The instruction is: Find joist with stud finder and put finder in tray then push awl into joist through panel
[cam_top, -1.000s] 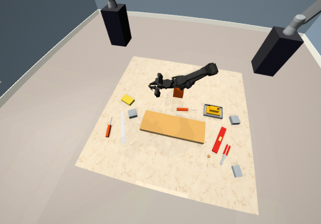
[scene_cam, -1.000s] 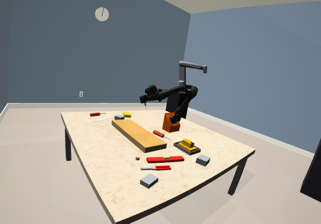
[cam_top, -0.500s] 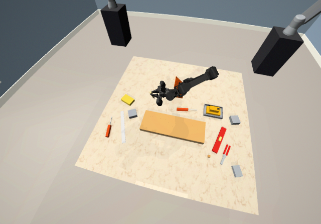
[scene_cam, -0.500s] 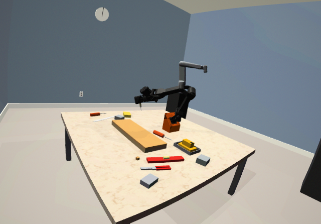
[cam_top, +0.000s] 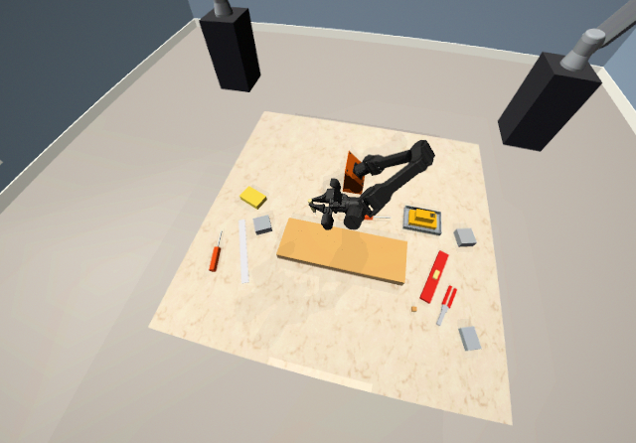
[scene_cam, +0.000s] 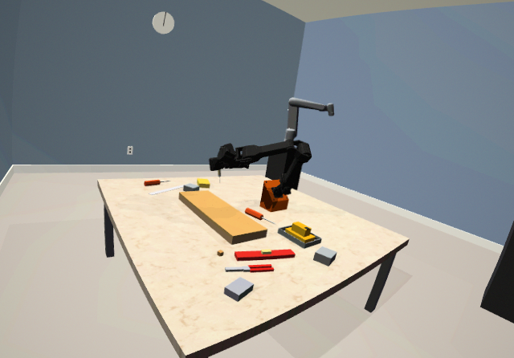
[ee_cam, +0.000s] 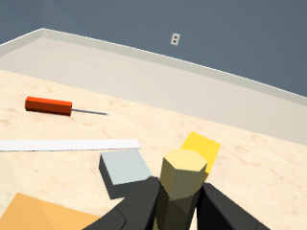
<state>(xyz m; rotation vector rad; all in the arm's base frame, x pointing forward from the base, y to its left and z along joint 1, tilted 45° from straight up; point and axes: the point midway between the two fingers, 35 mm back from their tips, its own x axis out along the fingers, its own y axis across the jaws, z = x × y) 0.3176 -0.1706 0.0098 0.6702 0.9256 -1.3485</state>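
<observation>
The awl is 50 mm below my gripper tip, 10 mm to the left of it and 10 mm behind it. The rest, counted from my gripper tip: white ruler: 260 mm to the right, 230 mm below, 150 mm ahead; yellow block: 310 mm to the right, 210 mm below, 100 mm behind; grey tray: 480 mm to the left, 220 mm below, 170 mm behind.
</observation>
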